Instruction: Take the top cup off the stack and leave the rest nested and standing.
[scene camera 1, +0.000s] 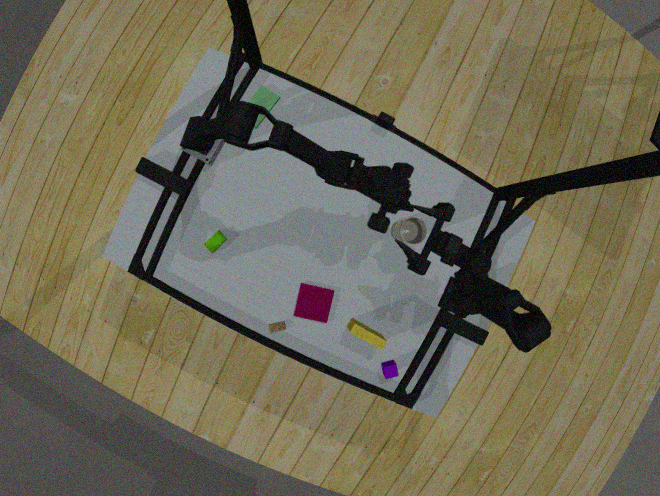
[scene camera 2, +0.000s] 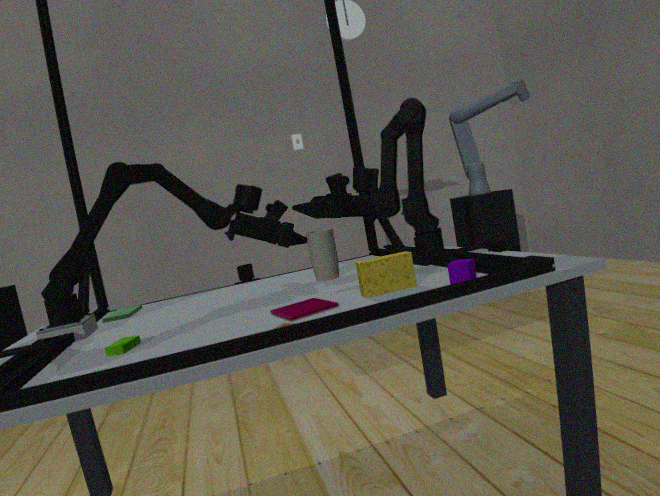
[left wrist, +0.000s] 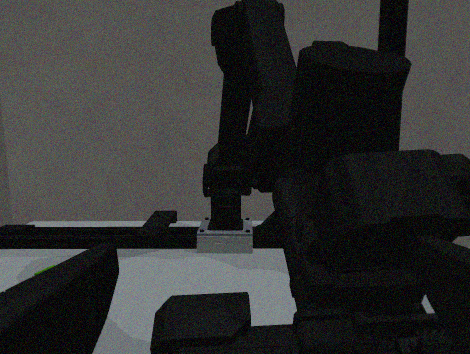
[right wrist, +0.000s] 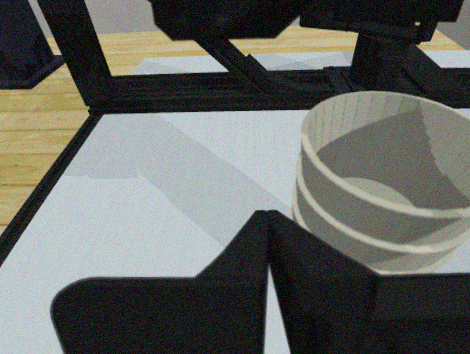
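Where they show: left gripper, fingertip midpoint: (scene camera 1: 404, 222) (scene camera 2: 295, 207) (left wrist: 265, 253); right gripper, fingertip midpoint: (scene camera 1: 412, 210) (right wrist: 265, 220); left arm's base, origin of the base link: (scene camera 1: 459, 298) (scene camera 2: 431, 252) (right wrist: 370, 81); right arm's base, origin of the base link: (scene camera 1: 202, 141) (scene camera 2: 66, 322) (left wrist: 226, 225).
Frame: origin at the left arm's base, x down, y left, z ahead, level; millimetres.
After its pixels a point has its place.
Note:
The stack of nested beige cups (scene camera 1: 409, 229) @(x -57, y -113, z 255 mm) (scene camera 2: 323, 255) (right wrist: 356, 182) @(x -57, y -105, z 233 mm) stands upright on the grey table (scene camera 1: 244, 197) @(x 21, y -8, z 715 mm), towards its right end. My right gripper (scene camera 1: 383, 220) (scene camera 2: 299, 240) @(x -82, y -160, z 275 mm) (right wrist: 265, 220) @(x -82, y -160, z 275 mm) is shut on nothing. Its tip sits just beside the stack at rim height, with the cups off to the right in the right wrist view. My left gripper (scene camera 1: 409, 226) @(x -179, y -106, z 308 mm) (scene camera 2: 303, 209) @(x -179, y -106, z 308 mm) is open wide and empty. It hovers level a little above the stack's rim.
A magenta pad (scene camera 1: 313, 302) @(x 14, y 187, z 407 mm) (scene camera 2: 304, 308) @(x 13, y 206, z 407 mm), a yellow sponge (scene camera 1: 366, 334) @(x -48, y 202, z 240 mm) (scene camera 2: 385, 274) @(x -16, y 220, z 238 mm), a purple cube (scene camera 1: 389, 369) @(x -18, y 282, z 117 mm) (scene camera 2: 461, 271) @(x -3, y 304, z 121 mm) and a small brown block (scene camera 1: 277, 326) @(x 13, y 297, z 474 mm) lie near the front edge. A green block (scene camera 1: 215, 241) @(x 7, y 142, z 739 mm) (scene camera 2: 122, 344) @(x 6, y 168, z 737 mm) and a green pad (scene camera 1: 264, 98) @(x 11, y -304, z 792 mm) (scene camera 2: 122, 312) @(x 11, y -259, z 795 mm) lie at the left.

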